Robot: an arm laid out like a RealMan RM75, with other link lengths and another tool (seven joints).
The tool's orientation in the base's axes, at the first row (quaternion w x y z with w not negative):
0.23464, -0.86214, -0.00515, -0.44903
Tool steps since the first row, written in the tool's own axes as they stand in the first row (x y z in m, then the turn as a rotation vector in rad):
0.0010, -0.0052, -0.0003, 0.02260, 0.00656, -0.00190
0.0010, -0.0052, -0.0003, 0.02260, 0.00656, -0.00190
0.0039, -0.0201, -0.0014, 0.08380, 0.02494, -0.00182
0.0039, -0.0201, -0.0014, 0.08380, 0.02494, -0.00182
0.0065, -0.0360, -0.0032, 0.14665, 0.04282, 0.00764
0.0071, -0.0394, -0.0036, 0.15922, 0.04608, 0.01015
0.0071, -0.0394, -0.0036, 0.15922, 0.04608, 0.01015
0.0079, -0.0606, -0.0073, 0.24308, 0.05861, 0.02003
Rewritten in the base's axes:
-0.0008, 0.0043, 0.0030, 0.01346, -0.01118, 0.01585
-0.0008, 0.0043, 0.0030, 0.01346, -0.01118, 0.01585
-0.0032, 0.0165, 0.0117, 0.05407, -0.03985, 0.05600
-0.0032, 0.0165, 0.0117, 0.05407, -0.03985, 0.05600
-0.0065, 0.0294, 0.0210, 0.10280, -0.06458, 0.09305
-0.0072, 0.0322, 0.0230, 0.11296, -0.06899, 0.10029
-0.0072, 0.0322, 0.0230, 0.11296, -0.06899, 0.10029
-0.0142, 0.0493, 0.0339, 0.17337, -0.09302, 0.15560

